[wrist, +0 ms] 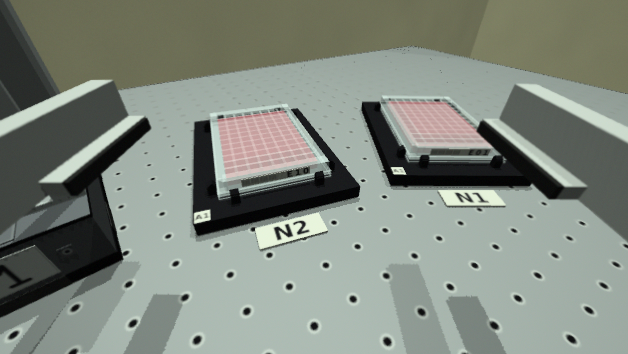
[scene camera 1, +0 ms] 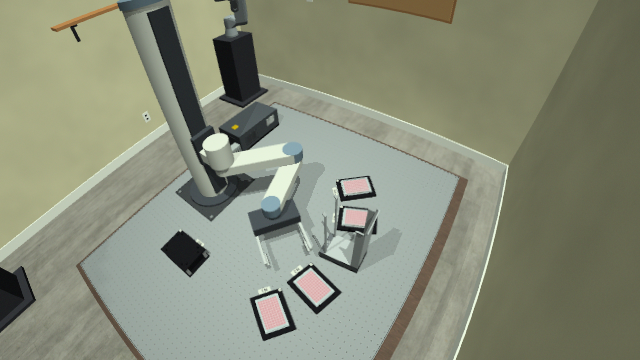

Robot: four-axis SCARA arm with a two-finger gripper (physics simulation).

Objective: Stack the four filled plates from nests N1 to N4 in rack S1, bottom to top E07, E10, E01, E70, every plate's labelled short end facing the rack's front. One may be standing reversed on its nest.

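Seen in the pictures: gripper, fingertip midpoint: [wrist: 314, 105] [scene camera 1: 288, 257]; arm's base, link origin: [scene camera 1: 214, 187].
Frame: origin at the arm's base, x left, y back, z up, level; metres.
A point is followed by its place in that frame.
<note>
My gripper [scene camera 1: 288, 257] @(x -0.112, y -0.576, z 0.108 m) [wrist: 314, 105] @(x -0.112, y -0.576, z 0.108 m) is open and empty, low over the board in front of N1 and N2. Plate E10 [scene camera 1: 314, 285] @(x -0.128, y -0.692, z 0.038 m) [wrist: 265, 145] @(x -0.126, y -0.670, z 0.039 m), pink-filled, sits on black nest N2 [wrist: 280, 206] @(x -0.109, y -0.613, z 0.023 m), its labelled short end towards the wrist camera. Plate E01 [scene camera 1: 272, 311] @(x -0.291, y -0.629, z 0.035 m) [wrist: 435, 122] @(x -0.289, y -0.622, z 0.038 m) sits on nest N1 [wrist: 450, 177] @(x -0.241, y -0.568, z 0.023 m), its labelled end also towards the wrist camera. Rack S1 [scene camera 1: 361, 250] @(x 0.008, y -0.787, z 0.193 m) [wrist: 95, 227] @(x -0.009, y -0.633, z 0.043 m) stands left of N2 in the wrist view; no plate shows on its visible base. Two more filled plates, one [scene camera 1: 356, 217] @(x 0.211, y -0.668, z 0.037 m) partly behind the rack and another [scene camera 1: 355, 186] @(x 0.357, y -0.581, z 0.036 m) farther back, have unreadable labels.
A black nest-like block [scene camera 1: 184, 251] @(x -0.332, y -0.210, z 0.073 m) lies on the perforated board [scene camera 1: 225, 280] @(x -0.305, y -0.401, z 0.013 m) at the left. The arm's column [scene camera 1: 167, 95] @(x -0.056, y -0.050, z 0.571 m) and a dark control box [scene camera 1: 250, 125] @(x 0.354, y 0.054, z 0.128 m) stand at the back. The rack's upright posts rise close beside the gripper's right side in the scene view.
</note>
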